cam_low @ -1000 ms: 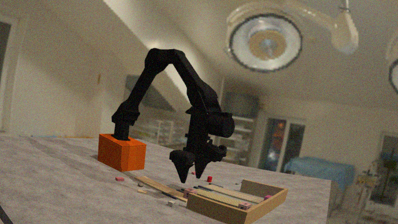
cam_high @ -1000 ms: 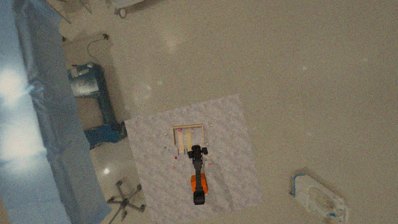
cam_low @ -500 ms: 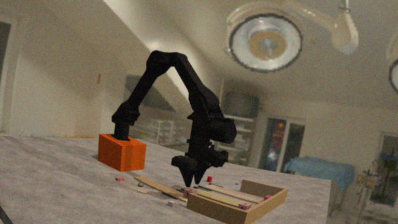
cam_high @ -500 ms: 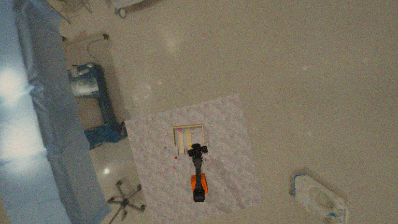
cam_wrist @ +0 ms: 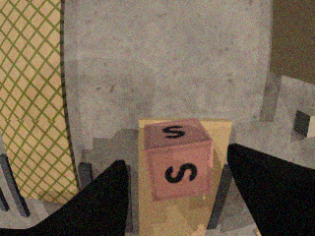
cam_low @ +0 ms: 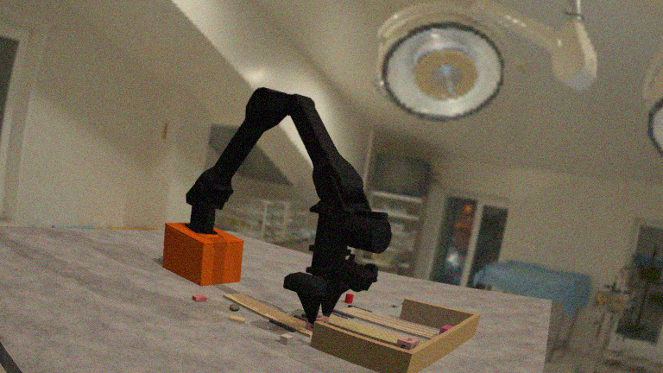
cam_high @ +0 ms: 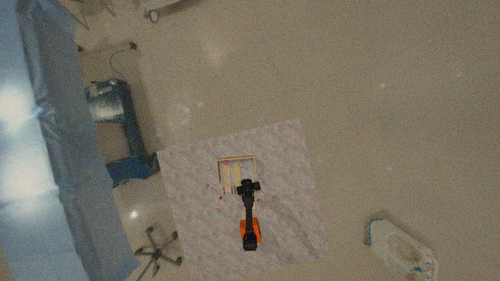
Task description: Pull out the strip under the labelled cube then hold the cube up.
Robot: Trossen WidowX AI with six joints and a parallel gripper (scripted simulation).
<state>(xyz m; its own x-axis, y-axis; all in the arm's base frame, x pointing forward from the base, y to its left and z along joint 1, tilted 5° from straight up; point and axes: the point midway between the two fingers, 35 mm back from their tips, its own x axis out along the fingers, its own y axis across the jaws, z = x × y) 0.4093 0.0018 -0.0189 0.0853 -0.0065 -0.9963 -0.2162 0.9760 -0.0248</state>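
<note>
The beige cube lies 10 cm to the right of my gripper tip, 2 cm below it and 2 cm ahead of it.
</note>
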